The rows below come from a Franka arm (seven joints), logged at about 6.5 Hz.
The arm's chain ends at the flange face. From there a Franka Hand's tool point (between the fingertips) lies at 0.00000 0.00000 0.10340 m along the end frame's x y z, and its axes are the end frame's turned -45 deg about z.
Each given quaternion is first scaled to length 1.
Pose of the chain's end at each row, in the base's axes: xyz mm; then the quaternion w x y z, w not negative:
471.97, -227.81, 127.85, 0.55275, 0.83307, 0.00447, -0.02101
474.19, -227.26, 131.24, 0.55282, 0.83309, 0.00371, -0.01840
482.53, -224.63, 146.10, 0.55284, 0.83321, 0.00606, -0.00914
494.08, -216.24, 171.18, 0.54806, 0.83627, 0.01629, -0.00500
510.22, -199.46, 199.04, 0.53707, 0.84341, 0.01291, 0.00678
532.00, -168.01, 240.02, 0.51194, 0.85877, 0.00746, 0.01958
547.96, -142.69, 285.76, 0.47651, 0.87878, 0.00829, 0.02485
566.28, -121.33, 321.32, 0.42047, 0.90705, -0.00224, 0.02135
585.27, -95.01, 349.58, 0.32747, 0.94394, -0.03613, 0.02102
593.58, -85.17, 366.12, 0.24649, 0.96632, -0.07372, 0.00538
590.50, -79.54, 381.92, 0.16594, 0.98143, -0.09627, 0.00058
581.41, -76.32, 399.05, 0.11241, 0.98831, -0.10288, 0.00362
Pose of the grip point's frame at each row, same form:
468.86, -323.06, 87.73, 0.50263, 0.76795, 0.32293, -0.23094
471.44, -322.52, 91.11, 0.50370, 0.76825, 0.32224, -0.22855
481.65, -319.90, 105.92, 0.50726, 0.76747, 0.32446, -0.22001
495.06, -311.04, 129.90, 0.50443, 0.76638, 0.33508, -0.21435
512.84, -293.12, 155.30, 0.49878, 0.77427, 0.33469, -0.19926
536.27, -258.90, 190.90, 0.48046, 0.79054, 0.33553, -0.17782
553.29, -229.24, 229.44, 0.44975, 0.80871, 0.34395, -0.15939
570.09, -200.21, 254.58, 0.39663, 0.83886, 0.34504, -0.14118
586.93, -159.09, 268.45, 0.31059, 0.88591, 0.32785, -0.10590
590.90, -134.51, 275.29, 0.22979, 0.92098, 0.30169, -0.08936
587.31, -113.23, 284.21, 0.15353, 0.94356, 0.28663, -0.06297
579.76, -99.37, 298.27, 0.10524, 0.95245, 0.28316, -0.03967

